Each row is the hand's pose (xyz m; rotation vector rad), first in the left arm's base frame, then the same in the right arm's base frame.
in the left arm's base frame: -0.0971 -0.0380 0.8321 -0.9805 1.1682 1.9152
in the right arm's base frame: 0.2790 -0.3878 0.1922 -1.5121 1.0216 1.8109
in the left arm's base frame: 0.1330 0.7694 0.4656 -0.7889 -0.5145 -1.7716
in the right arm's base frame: 0.4159 0.4192 -0.2192 -0.4976 -0.9077 -1.6314
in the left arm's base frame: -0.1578 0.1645 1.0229 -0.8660 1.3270 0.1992
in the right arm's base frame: 0.1133 -0.1953 0.3211 -1.1325 0.9343 0.1775
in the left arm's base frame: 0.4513 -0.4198 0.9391 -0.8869 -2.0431 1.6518
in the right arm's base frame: 0.8374 -0.5920 0.5154 0.9699 2.2811 -1.8233
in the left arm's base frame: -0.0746 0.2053 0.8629 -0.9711 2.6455 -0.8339
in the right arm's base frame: 0.2316 -0.1461 0.1877 -1.0892 2.1640 -1.0053
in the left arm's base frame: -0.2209 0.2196 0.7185 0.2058 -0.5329 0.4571
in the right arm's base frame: 0.1411 -0.1849 0.0067 0.0817 -0.7886 0.7884
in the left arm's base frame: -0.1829 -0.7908 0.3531 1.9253 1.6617 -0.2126
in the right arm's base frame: 0.5352 -1.1711 -0.1603 1.5337 1.6239 0.0869
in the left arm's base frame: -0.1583 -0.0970 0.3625 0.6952 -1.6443 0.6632
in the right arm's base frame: 0.3892 -0.4995 -0.2585 0.7519 -1.7935 1.1065
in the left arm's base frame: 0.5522 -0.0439 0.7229 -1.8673 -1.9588 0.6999
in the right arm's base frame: 0.9102 -0.2218 0.2791 1.8711 2.4055 -0.6336
